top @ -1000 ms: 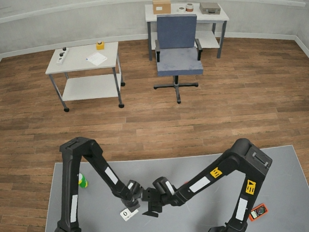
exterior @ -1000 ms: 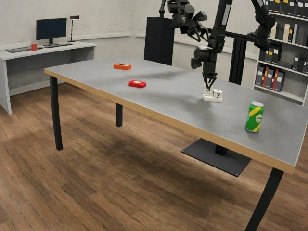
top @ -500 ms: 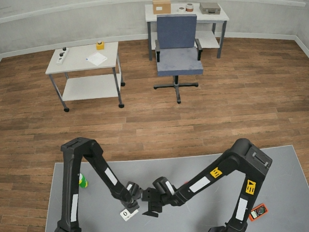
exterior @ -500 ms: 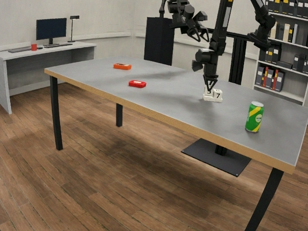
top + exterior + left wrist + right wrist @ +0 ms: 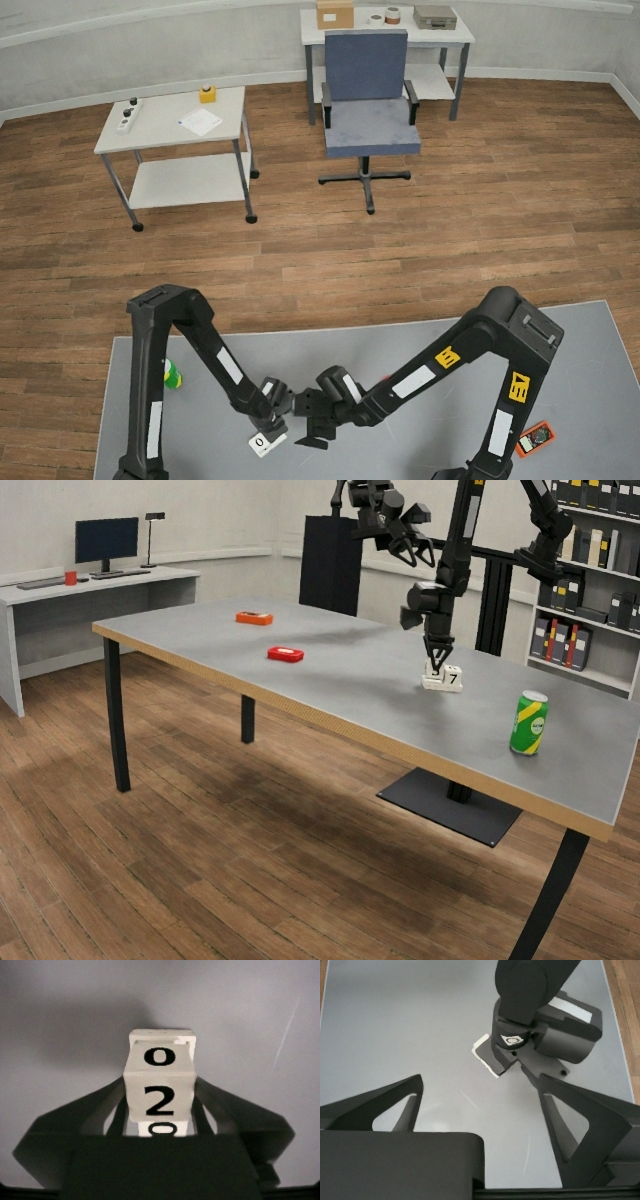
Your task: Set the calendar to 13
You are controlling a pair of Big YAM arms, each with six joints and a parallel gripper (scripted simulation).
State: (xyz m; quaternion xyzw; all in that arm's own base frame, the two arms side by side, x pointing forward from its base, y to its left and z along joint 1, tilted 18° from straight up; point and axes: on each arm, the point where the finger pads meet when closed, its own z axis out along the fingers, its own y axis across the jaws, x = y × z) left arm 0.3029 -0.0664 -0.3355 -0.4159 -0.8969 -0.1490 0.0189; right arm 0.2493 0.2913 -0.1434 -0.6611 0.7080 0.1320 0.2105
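The white calendar tray is 50 mm below my left hand, 20 mm to the left of it and 20 mm behind it. The rest, counted from my left hand: red box: 390 mm to the right, 130 mm ahead, 40 mm below.
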